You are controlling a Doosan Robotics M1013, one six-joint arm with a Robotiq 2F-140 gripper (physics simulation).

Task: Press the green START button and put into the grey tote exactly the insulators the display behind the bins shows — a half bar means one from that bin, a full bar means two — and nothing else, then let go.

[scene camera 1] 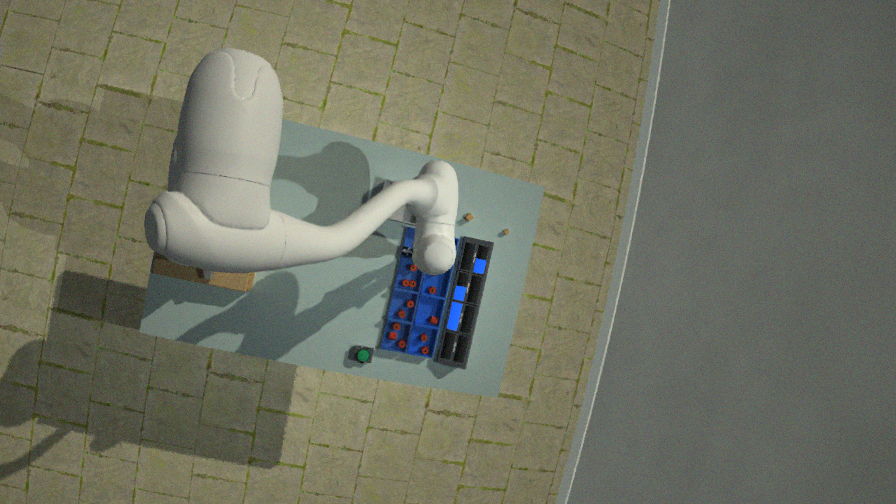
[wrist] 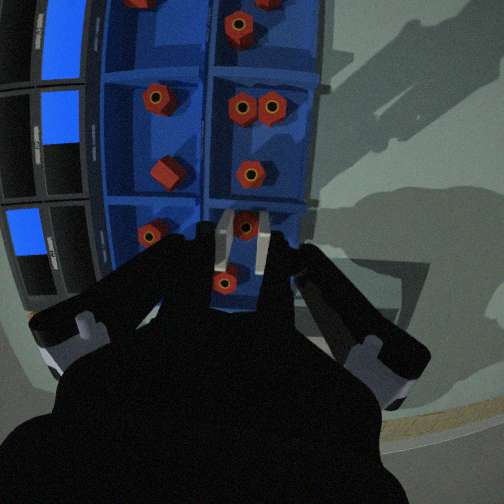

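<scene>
My gripper (wrist: 243,240) hangs over the near end of the blue bin rack (scene camera 1: 421,294). Its two pale finger pads are closed on the sides of one red hexagonal insulator (wrist: 245,225) in the nearest right-hand bin. A second insulator (wrist: 224,283) lies just below it in the same bin. Other bins hold several more red insulators (wrist: 251,174). The black display (scene camera 1: 464,300) runs along the rack's far side, with blue bars lit (wrist: 60,117) (wrist: 26,231) (wrist: 63,40). The green START button (scene camera 1: 362,354) sits at the rack's end. In the scene view the arm covers the gripper. I cannot make out the grey tote.
Two small brown blocks (scene camera 1: 467,217) (scene camera 1: 505,231) lie on the grey mat beyond the rack. A wooden base (scene camera 1: 201,275) sits under the arm's foot. A stone-tiled floor surrounds the mat, and a grey wall runs along the right.
</scene>
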